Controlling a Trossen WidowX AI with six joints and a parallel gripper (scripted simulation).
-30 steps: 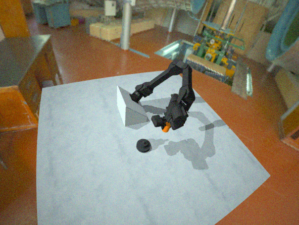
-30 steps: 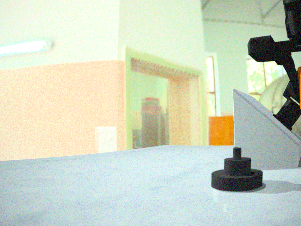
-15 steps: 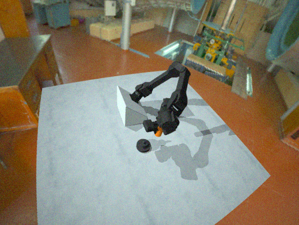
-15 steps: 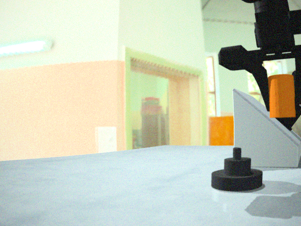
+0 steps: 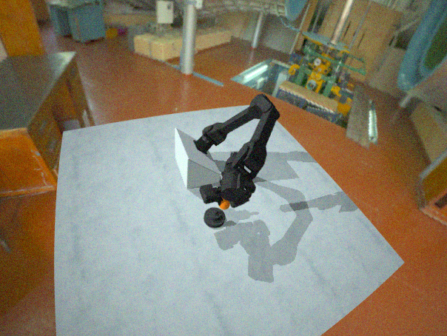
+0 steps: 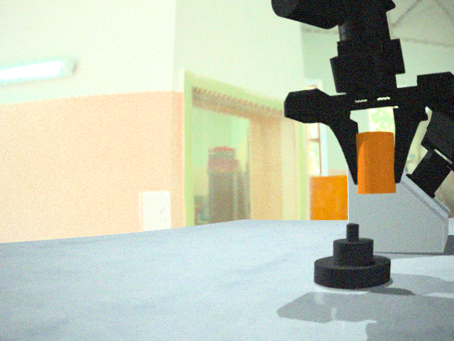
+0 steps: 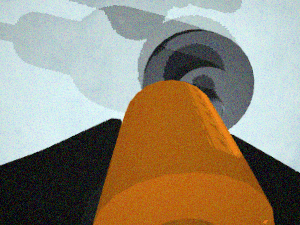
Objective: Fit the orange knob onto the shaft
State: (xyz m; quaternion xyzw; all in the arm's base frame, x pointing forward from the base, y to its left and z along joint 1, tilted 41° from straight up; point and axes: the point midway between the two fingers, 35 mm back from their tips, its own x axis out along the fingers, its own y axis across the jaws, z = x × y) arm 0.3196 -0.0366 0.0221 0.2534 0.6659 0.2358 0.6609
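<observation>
Now: gripper tip 3 cm to the left of the dark round pedestal and 7 cm above it. Round my gripper tip: orange knob: 2 cm above.
</observation>
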